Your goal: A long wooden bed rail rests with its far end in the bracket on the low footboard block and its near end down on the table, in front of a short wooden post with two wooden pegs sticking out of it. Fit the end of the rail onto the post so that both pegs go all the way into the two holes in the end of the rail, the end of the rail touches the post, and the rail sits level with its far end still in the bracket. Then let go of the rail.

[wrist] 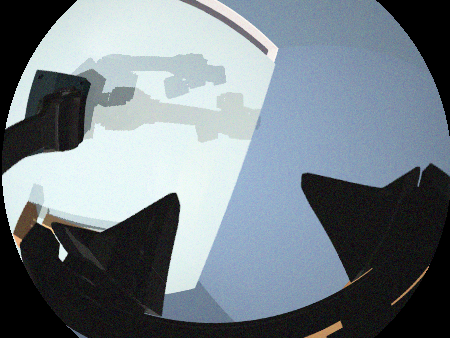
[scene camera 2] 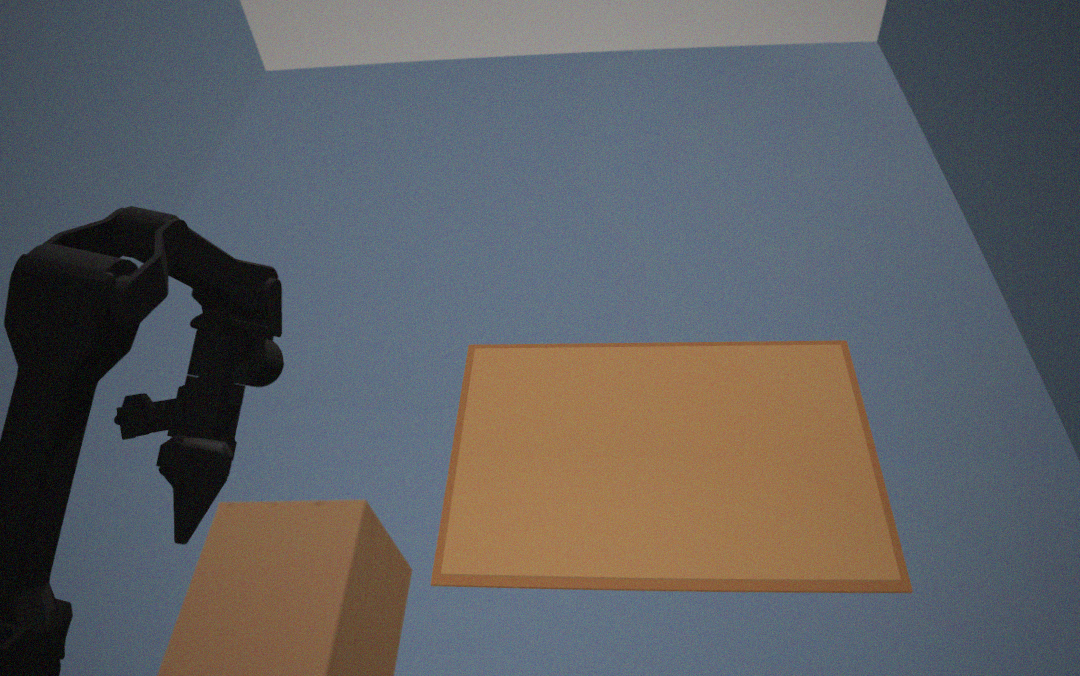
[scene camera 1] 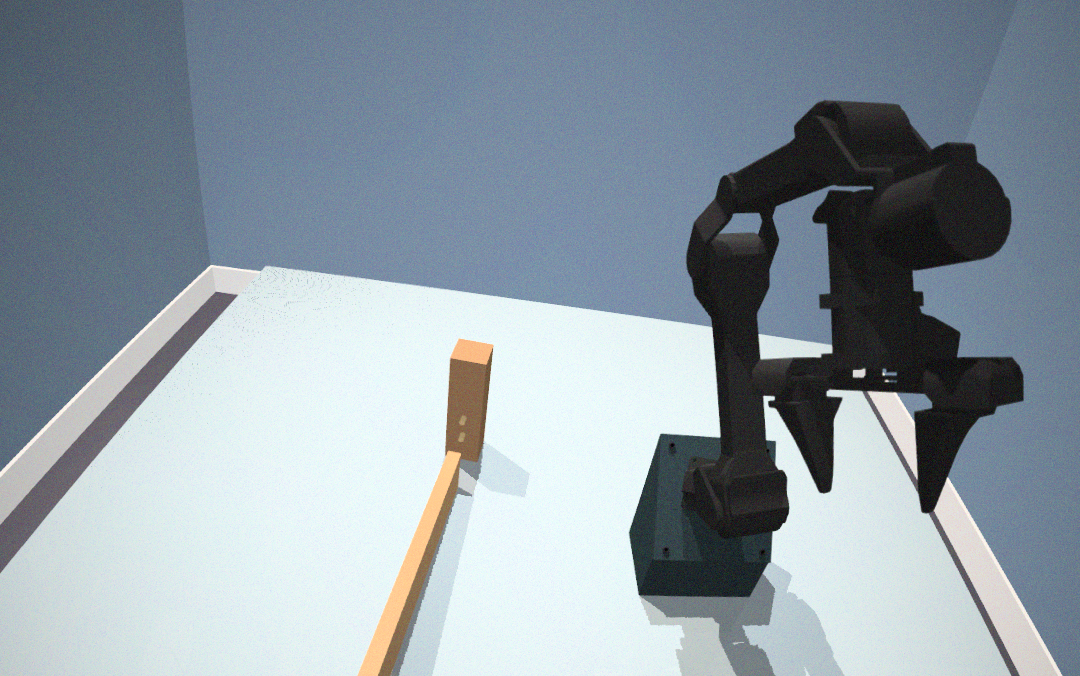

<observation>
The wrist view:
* my gripper
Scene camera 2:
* my gripper
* wooden post
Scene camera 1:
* my gripper
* wooden post
</observation>
